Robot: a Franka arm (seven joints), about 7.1 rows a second.
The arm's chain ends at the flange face. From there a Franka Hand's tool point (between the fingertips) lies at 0.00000 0.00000 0.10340 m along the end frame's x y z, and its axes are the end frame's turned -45 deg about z.
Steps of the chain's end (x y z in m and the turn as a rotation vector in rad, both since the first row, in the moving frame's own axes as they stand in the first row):
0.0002, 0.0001, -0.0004, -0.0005, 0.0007, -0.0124
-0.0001, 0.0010, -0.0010, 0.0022, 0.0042, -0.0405
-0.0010, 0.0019, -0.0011, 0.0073, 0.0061, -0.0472
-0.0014, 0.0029, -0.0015, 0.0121, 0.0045, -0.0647
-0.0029, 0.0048, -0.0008, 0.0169, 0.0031, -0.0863
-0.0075, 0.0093, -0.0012, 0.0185, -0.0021, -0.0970
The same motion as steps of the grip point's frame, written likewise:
0.0001, 0.0003, -0.0004, -0.0008, 0.0001, -0.0124
-0.0003, 0.0008, -0.0010, -0.0014, 0.0045, -0.0405
-0.0011, 0.0005, -0.0011, 0.0008, 0.0095, -0.0472
-0.0018, 0.0005, -0.0015, 0.0054, 0.0117, -0.0647
-0.0040, 0.0003, -0.0008, 0.0098, 0.0141, -0.0863
-0.0108, -0.0003, -0.0012, 0.0146, 0.0116, -0.0970

